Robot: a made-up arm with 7 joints.
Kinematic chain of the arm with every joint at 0, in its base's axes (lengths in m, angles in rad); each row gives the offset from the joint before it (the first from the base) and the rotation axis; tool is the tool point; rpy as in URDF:
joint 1: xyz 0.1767 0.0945 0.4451 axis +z
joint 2: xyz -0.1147 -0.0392 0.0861 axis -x
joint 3: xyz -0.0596 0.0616 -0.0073 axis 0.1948 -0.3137 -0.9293
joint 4: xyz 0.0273 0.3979 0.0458 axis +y
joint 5: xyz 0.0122 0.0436 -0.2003 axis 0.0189 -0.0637 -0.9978
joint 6: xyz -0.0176 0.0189 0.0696 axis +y
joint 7: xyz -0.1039 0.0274 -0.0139 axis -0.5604 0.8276 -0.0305
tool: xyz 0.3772 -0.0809 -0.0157 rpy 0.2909 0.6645 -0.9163
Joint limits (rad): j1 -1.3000..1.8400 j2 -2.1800..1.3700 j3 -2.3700..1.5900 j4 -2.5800..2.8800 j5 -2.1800..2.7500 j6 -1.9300..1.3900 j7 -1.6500..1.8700
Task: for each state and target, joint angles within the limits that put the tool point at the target. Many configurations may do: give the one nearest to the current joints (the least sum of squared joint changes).
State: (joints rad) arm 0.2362 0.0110 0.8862 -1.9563 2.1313 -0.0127 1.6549
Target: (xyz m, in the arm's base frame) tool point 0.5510 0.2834 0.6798
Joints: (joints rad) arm 0.3666 0.0671 0.7431 -1.9009 2.0030 -0.2248 1.4244
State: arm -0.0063 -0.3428 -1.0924 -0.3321 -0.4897 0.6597 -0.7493
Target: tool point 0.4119 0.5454 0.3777
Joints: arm -0.5481 0.0456 -0.4341 -0.2666 -0.0912 0.7949 -0.7811
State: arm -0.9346 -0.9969 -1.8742 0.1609 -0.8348 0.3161 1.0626
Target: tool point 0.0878 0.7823 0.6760
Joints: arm -0.8664 -1.3998 -1.4729 -0.2068 -0.8046 0.1938 1.0609
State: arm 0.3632 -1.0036 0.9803 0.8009 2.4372 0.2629 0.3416
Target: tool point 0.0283 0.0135 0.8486
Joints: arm 0.6063 -1.2162 0.7359 0.9038 1.9006 -0.0802 0.0188
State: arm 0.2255 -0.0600 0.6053 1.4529 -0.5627 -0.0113 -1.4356
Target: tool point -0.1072 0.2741 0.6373
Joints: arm 0.9738 -0.4681 -0.0040 1.5603 -0.4371 -0.1252 -1.5042
